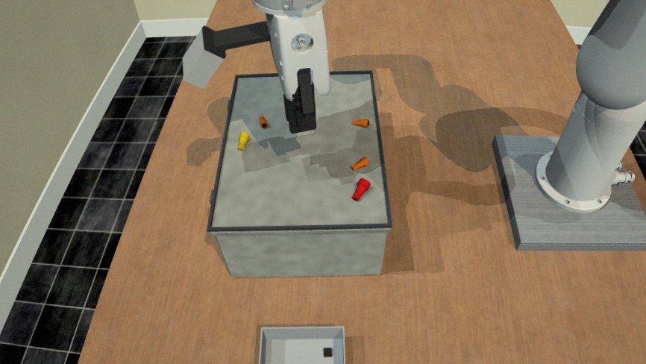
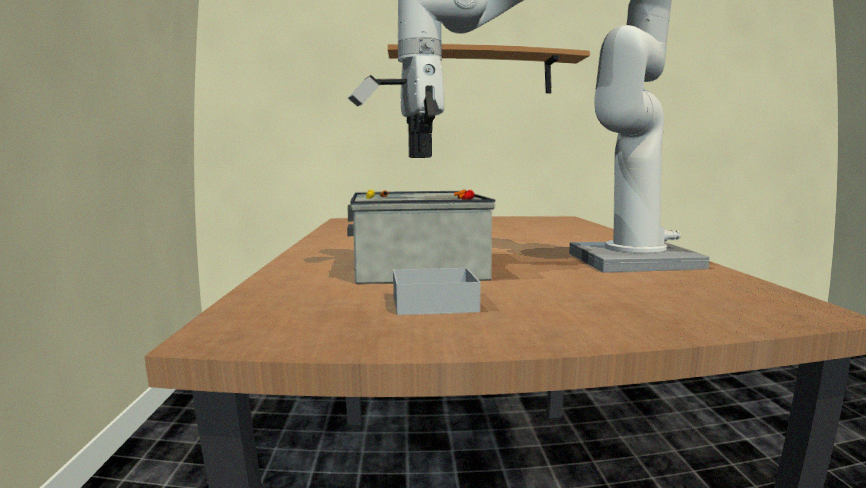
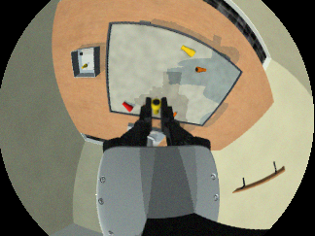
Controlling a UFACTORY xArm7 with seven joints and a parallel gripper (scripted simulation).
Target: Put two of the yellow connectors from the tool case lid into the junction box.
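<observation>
The red connector is 7 cm behind my hand, 5 cm to the left of it and 8 cm below it. Also, from my hand: grey tool case 1 cm ahead, 4 cm to the right, 12 cm below.
</observation>
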